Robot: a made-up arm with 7 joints.
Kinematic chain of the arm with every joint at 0, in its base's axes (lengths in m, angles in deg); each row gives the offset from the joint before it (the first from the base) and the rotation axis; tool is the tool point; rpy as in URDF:
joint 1: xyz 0 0 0.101 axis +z
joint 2: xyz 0 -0.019 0.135 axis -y
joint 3: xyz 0 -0.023 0.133 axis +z
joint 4: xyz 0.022 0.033 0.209 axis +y
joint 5: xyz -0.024 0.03 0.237 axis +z
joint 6: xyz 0 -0.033 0.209 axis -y
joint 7: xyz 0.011 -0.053 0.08 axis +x
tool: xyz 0 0 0 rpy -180 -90 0
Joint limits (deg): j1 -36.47..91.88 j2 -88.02..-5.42 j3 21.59..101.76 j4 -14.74..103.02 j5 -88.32..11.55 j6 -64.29..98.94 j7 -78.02..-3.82
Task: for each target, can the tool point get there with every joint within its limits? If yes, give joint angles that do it. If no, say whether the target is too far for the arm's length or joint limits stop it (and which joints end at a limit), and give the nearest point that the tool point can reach.
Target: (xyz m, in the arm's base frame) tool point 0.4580 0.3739 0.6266
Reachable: yes | joints -1.40 -27.63 49.17 79.24 -75.91 77.26 -70.62
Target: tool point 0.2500 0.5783 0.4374
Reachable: yes | joints 29.14 -35.06 46.42 92.93 -59.00 71.12 -31.52
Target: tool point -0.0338 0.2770 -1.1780
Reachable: no: too far | nearest point -0.0408 0.3344 -0.2708 | short by 0.909 m
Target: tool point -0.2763 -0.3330 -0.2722
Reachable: no: joint limits stop it (at a limit: joint 1, joint 2, joint 4, joint 5) | nearest point -0.2276 0.1773 -0.1558 | short by 0.526 m
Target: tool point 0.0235 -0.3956 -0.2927
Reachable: no: joint limits stop it (at a limit: joint 1, joint 2, joint 3, joint 4, joint 6) | nearest point 0.2662 -0.0876 -0.2242 | short by 0.398 m
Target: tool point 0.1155 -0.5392 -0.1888
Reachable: no: joint limits stop it (at a limit: joint 1, joint 2, joint 3, joint 6) | nearest point 0.4180 -0.2006 -0.2170 | short by 0.455 m
